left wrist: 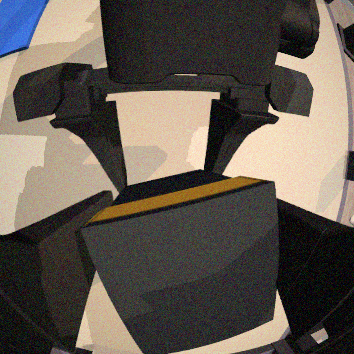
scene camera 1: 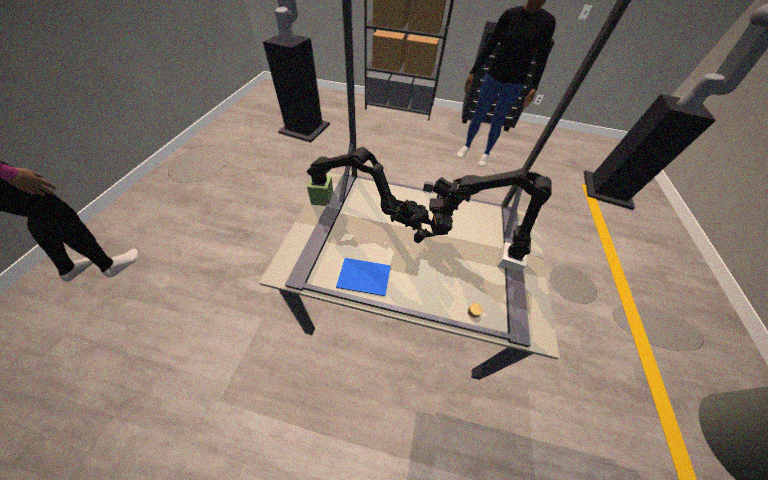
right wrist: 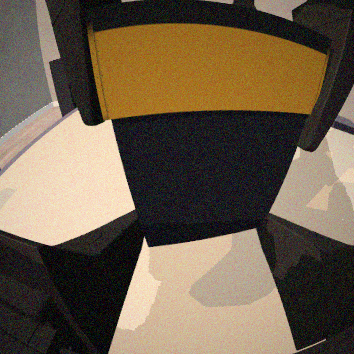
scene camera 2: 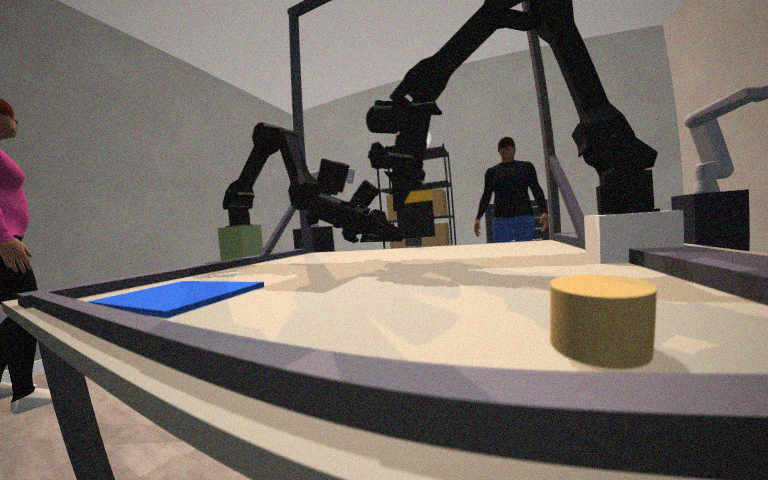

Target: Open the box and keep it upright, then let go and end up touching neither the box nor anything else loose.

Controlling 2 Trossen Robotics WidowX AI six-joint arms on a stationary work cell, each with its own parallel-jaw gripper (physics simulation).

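Note:
The dark box shows a yellow band between its two dark parts. My left gripper is shut on the box's dark grey part. My right gripper is shut on the dark part at the opposite side, beyond the yellow band. In scene camera 2 the box looks roughly level among the gripper parts. The arms hide most of it in scene camera 1. I cannot tell which part is the lid or whether the box touches the table.
A flat blue square lies on the table. A yellow cylinder stands near the front right edge. The white block and the green block bear the arm bases. Frame posts rise behind the table.

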